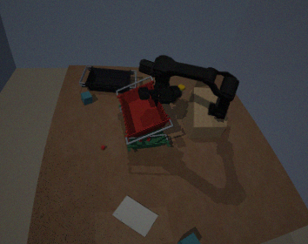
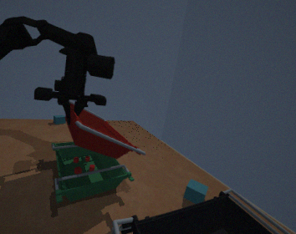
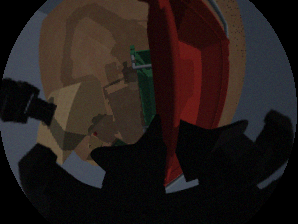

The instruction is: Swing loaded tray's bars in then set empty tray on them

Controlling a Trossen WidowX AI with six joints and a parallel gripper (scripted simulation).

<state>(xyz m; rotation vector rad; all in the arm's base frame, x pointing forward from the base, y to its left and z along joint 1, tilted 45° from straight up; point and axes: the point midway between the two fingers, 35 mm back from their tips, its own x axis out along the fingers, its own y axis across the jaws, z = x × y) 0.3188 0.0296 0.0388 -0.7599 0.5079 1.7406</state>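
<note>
My gripper tip is 80 mm short of the red tray, 20 mm to the right of it and 10 mm above it. From my gripper tip the other things lie so: red block 230 mm ahead, 170 mm below, 140 mm to the left; white sheet 450 mm to the left, 170 mm below, 70 mm ahead; green block 330 mm to the right, 160 mm below, 150 mm behind.
</note>
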